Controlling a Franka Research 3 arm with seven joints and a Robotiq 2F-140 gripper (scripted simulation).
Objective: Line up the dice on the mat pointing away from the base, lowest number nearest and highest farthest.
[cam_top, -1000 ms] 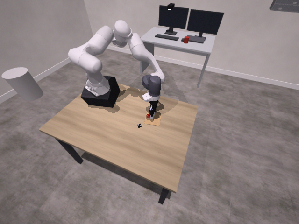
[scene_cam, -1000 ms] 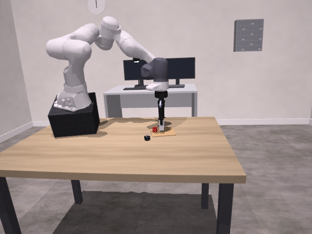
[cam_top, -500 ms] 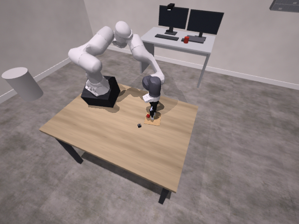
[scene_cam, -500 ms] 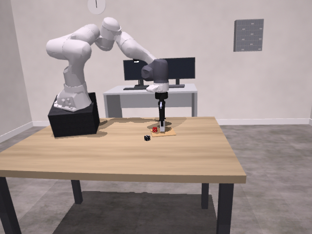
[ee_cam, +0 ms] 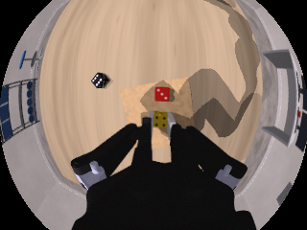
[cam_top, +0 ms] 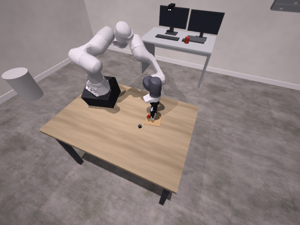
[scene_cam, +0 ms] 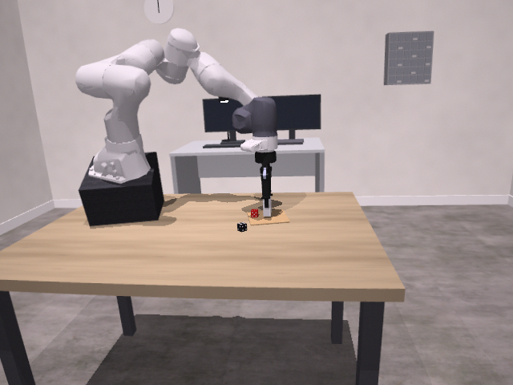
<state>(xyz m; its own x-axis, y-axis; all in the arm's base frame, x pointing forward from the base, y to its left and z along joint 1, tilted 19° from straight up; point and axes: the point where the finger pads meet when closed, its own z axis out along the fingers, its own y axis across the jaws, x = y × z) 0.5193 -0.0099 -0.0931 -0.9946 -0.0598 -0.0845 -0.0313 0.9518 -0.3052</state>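
My gripper is now 2 cm above the yellow die. The rest, counted from my hand: black die (7 cm behind, 13 cm to the right, 3 cm below); then red die (5 cm behind, 3 cm below); then tan mat (4 cm below).
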